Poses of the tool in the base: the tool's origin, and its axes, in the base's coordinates. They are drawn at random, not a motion.
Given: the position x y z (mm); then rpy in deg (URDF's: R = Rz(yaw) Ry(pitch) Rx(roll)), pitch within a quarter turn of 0, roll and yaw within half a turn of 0.
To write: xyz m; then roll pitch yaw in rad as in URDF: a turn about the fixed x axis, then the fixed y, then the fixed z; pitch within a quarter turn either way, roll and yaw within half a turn. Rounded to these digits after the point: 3 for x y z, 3 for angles.
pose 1, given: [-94, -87, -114, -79.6, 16.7, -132.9]
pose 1, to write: [-0.094, -0.087, -0.114, -1.389, 0.291, -2.320]
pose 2, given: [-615, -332, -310, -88.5, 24.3, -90.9]
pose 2, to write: [-0.615, -0.332, -0.310, -1.545, 0.424, -1.587]
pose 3, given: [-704, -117, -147, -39.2, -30.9, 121.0]
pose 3, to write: [-0.704, -0.117, -0.147, -0.684, -0.539, 2.112]
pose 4, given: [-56, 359, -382, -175.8, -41.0, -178.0]
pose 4, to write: [-0.056, 0.359, -0.382, -3.068, -0.716, -3.107]
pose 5, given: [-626, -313, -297, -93.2, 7.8, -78.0]
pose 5, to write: [-0.626, -0.313, -0.297, -1.627, 0.136, -1.361]
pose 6, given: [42, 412, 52, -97.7, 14.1, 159.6]
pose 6, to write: [0.042, 0.412, 0.052, -1.705, 0.246, 2.786]
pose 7, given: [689, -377, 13, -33.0, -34.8, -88.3]
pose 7, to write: [0.689, -0.377, 0.013, -0.576, -0.607, -1.541]
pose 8, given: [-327, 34, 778, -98.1, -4.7, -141.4]
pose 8, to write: [-0.327, 0.034, 0.778, -1.712, -0.082, -2.468]
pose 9, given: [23, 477, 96, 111.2, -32.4, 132.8]
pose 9, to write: [0.023, 0.477, 0.096, 1.941, -0.565, 2.318]
